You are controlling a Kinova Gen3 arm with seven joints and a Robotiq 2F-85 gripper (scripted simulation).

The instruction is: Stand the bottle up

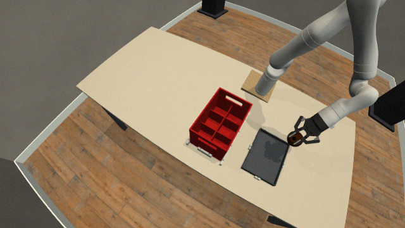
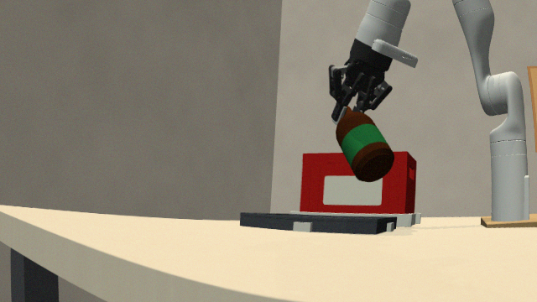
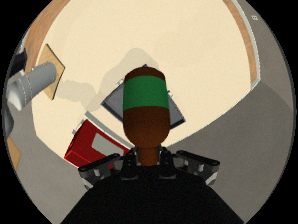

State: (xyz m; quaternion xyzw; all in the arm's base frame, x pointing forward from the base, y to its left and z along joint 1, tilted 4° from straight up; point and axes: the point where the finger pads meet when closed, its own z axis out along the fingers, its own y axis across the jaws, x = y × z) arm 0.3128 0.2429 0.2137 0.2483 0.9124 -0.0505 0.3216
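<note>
The brown bottle is 3 cm behind my hand, 2 cm to the left of it and 4 cm below it. Also, from my hand: dark grey tray 5 cm ahead, 3 cm to the right, 19 cm below; then red crate 9 cm ahead, 32 cm to the right, 12 cm below.
</note>
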